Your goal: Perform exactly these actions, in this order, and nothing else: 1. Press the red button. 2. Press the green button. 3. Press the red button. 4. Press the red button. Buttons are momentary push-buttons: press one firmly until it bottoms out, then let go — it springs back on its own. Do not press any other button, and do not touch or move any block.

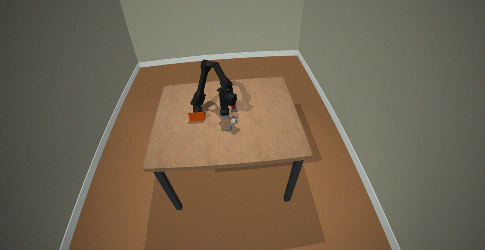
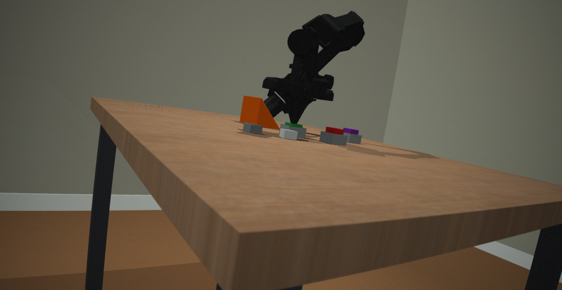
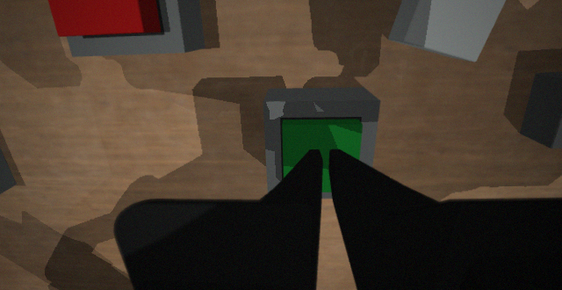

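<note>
Right now the green button is 10 mm below my gripper tip. Also, from my gripper tip: red button (80 mm to the left, 70 mm ahead); then light grey block (50 mm to the right, 50 mm ahead, 20 mm below); then dark grey block (120 mm to the right, 20 mm below, 10 mm ahead).
</note>
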